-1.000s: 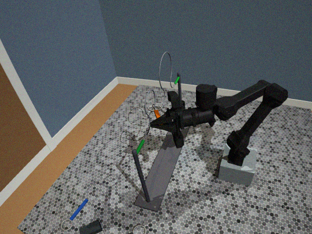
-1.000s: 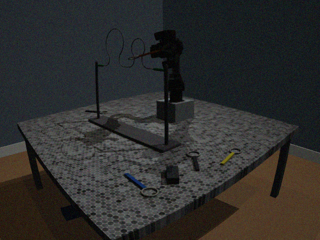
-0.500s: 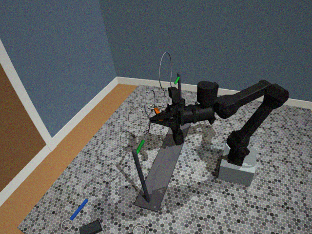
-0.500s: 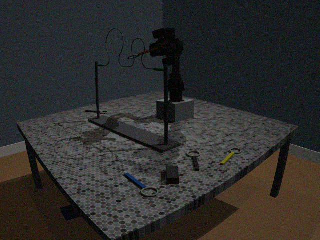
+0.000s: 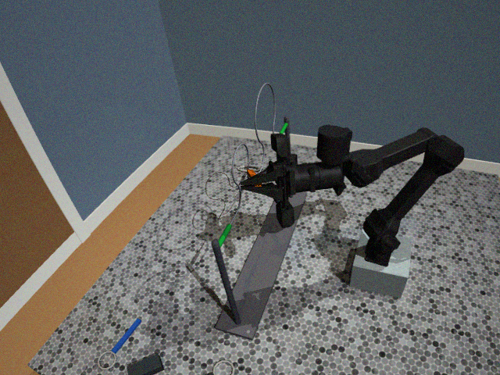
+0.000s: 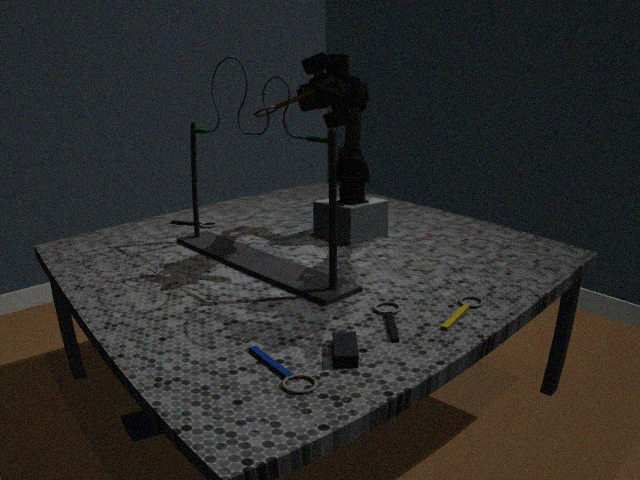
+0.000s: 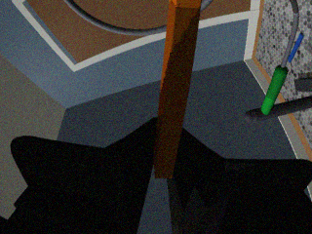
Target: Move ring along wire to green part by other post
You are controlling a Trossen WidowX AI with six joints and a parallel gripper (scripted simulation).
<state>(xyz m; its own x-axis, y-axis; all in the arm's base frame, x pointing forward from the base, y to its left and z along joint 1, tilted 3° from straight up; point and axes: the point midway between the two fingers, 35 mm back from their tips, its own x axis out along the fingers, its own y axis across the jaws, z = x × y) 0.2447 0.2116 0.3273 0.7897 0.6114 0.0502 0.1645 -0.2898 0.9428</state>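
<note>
My gripper tip is 9 cm to the left of the orange-handled ring, 4 cm above it and 3 cm short of it. Round my gripper tip: yellow-handled ring: 43 cm below, 34 cm to the left, 12 cm behind; then blue-handled ring: 43 cm below, 32 cm to the left, 29 cm ahead; then dark block: 43 cm below, 32 cm to the left, 17 cm ahead.
</note>
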